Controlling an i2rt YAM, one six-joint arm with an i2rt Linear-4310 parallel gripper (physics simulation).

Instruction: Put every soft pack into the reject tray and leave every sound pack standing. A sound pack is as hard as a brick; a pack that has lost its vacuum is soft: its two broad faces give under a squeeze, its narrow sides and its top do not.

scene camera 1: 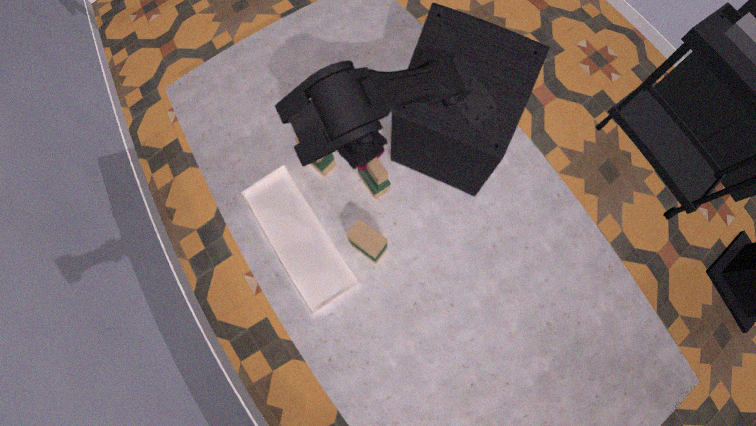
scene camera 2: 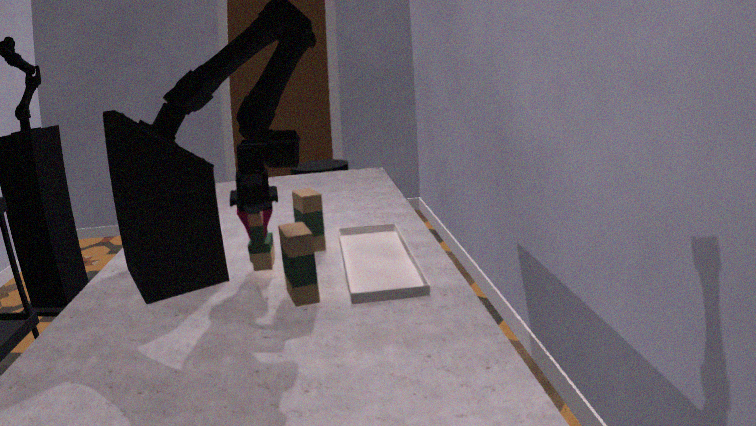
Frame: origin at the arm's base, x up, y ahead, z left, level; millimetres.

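Seen in the pictures: gripper, fingertip midpoint: [scene camera 2: 257, 236]; arm's base, link origin: [scene camera 1: 456, 80] [scene camera 2: 159, 138].
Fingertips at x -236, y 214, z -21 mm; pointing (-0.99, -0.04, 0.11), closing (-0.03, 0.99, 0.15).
Pixels of each thing's top centre, then the offset from my fingertips to it. Level surfaces: height alone.
- green pack, top centre: [scene camera 2: 255, 203] [scene camera 1: 373, 162] dx +67, dy +0, dz +28 mm
- white reject tray, top centre: [scene camera 2: 376, 252] [scene camera 1: 295, 235] dx -70, dy +255, dz +43 mm
- grey table, surface height: dx -92 mm
A tan and green pack [scene camera 1: 374, 185] [scene camera 2: 261, 259] stands on the table near the robot's base. My gripper [scene camera 1: 371, 159] [scene camera 2: 258, 236] points down and is shut on its upper part; that part looks narrower than the wider lower part below the magenta fingers. A second pack [scene camera 1: 367, 240] [scene camera 2: 300, 272] stands upright, nearest the viewer in scene camera 2. A third pack [scene camera 1: 324, 164] [scene camera 2: 309, 222] stands upright farther back, partly hidden by the arm in scene camera 1. The white reject tray [scene camera 1: 301, 243] [scene camera 2: 390, 294] lies beside the packs, with no pack in it.
The black base block [scene camera 1: 476, 105] [scene camera 2: 164, 211] stands on the grey table [scene camera 1: 476, 317] [scene camera 2: 370, 359], on the side of the packs away from the tray. A black cart [scene camera 1: 658, 150] stands on the tiled floor beyond the table. A wall runs along the tray side.
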